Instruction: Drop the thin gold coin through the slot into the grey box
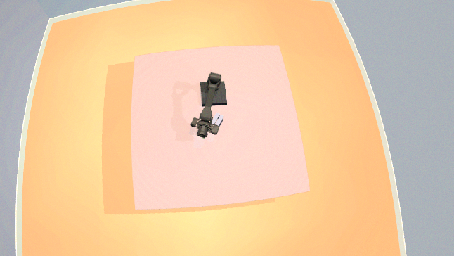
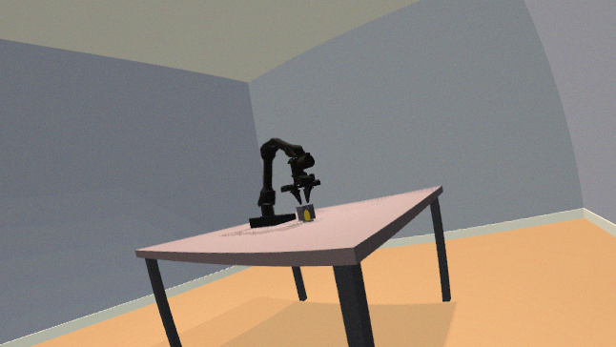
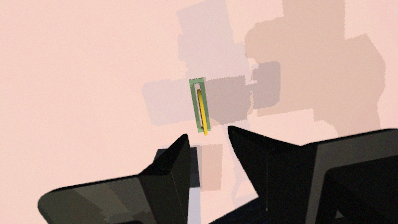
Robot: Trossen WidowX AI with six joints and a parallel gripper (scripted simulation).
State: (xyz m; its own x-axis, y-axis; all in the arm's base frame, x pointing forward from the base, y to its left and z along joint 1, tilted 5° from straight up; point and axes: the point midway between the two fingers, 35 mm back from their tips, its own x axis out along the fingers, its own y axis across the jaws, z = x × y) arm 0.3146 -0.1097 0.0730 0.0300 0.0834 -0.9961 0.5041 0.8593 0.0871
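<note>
The gold coin is 6 cm below my gripper tip.
</note>
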